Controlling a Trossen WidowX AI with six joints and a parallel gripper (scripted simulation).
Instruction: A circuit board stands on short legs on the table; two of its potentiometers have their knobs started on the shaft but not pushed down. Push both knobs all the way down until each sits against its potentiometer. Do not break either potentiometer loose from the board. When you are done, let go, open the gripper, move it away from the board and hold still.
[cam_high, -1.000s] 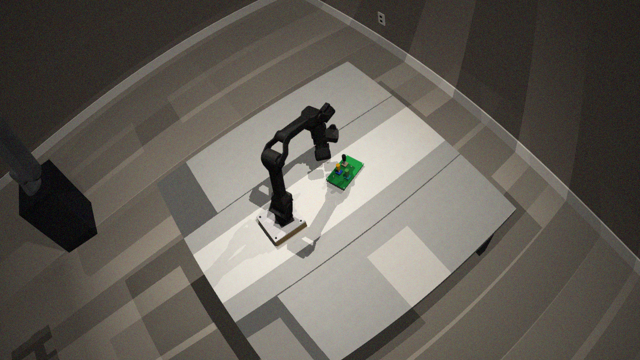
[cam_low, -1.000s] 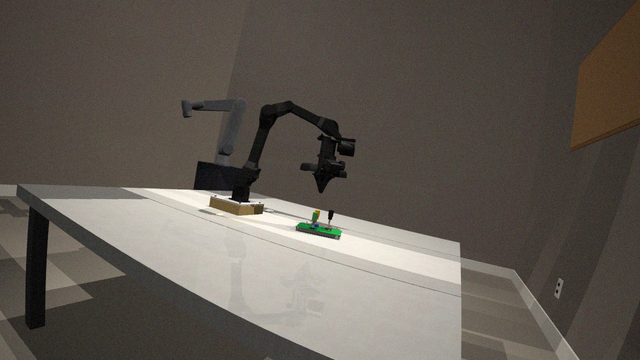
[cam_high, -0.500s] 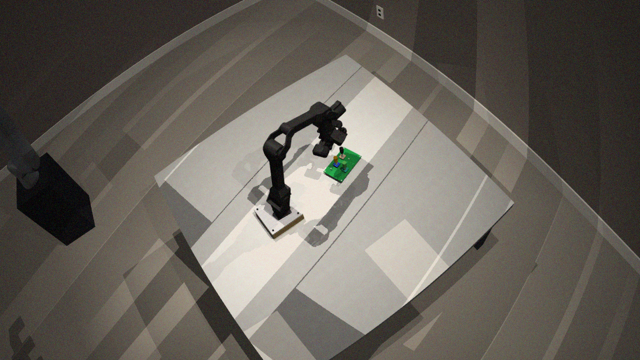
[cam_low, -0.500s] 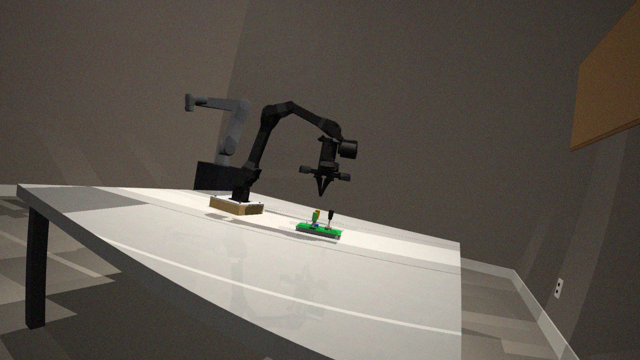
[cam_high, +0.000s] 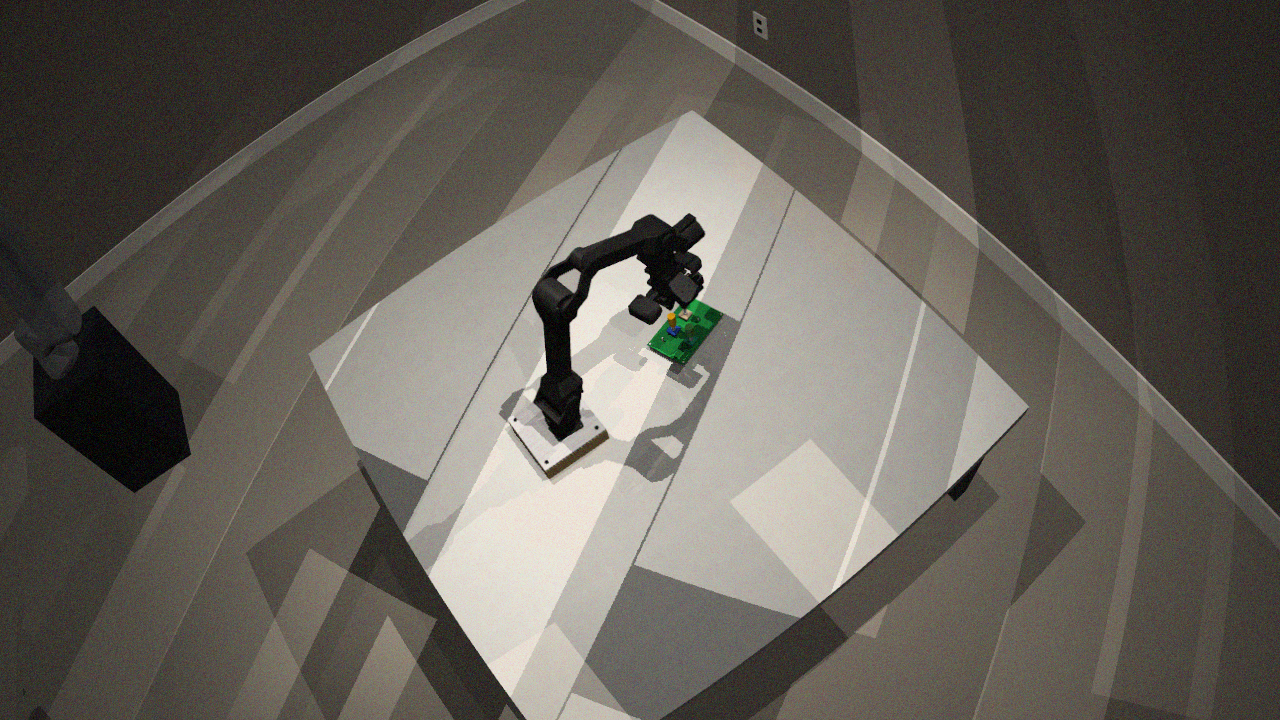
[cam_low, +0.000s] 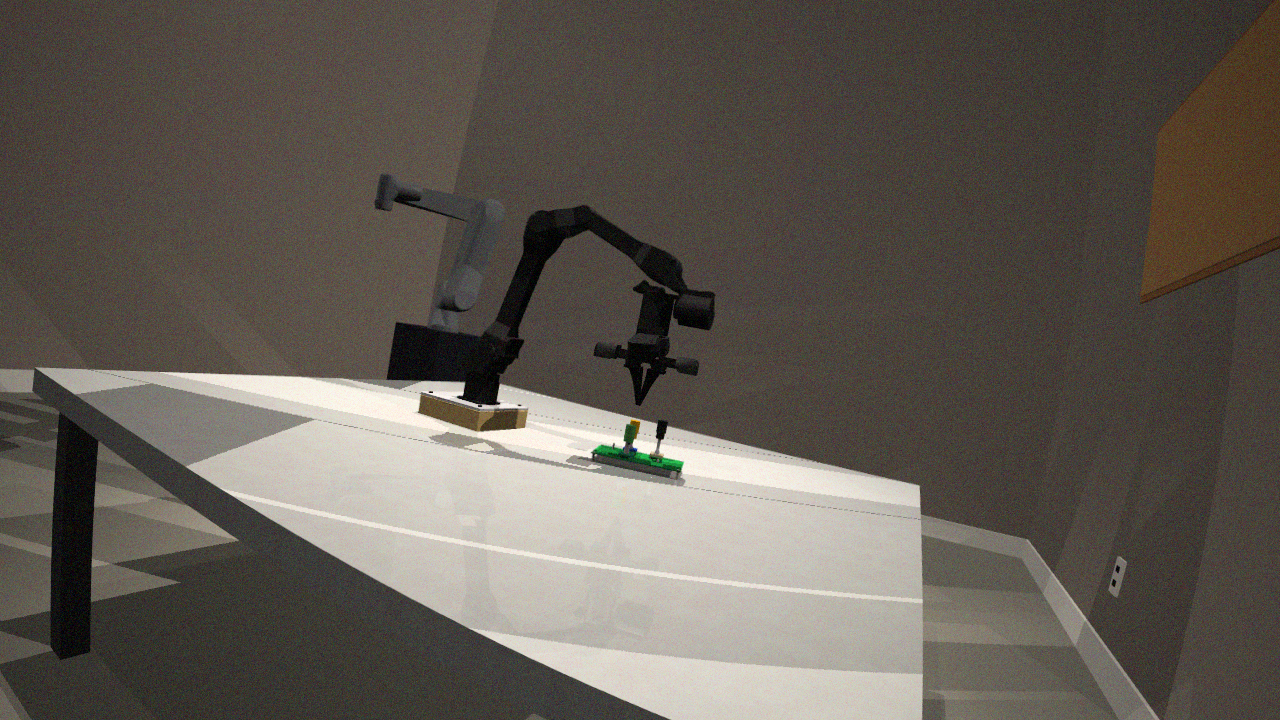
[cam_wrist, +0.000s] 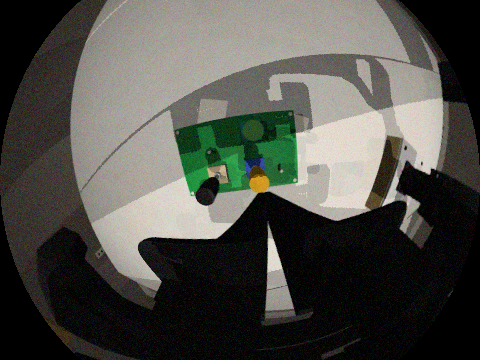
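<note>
Right now the orange knob is 5 cm below my gripper tip. The rest, counted from my gripper tip: black knob: 4 cm below, 4 cm ahead, 2 cm to the left.
</note>
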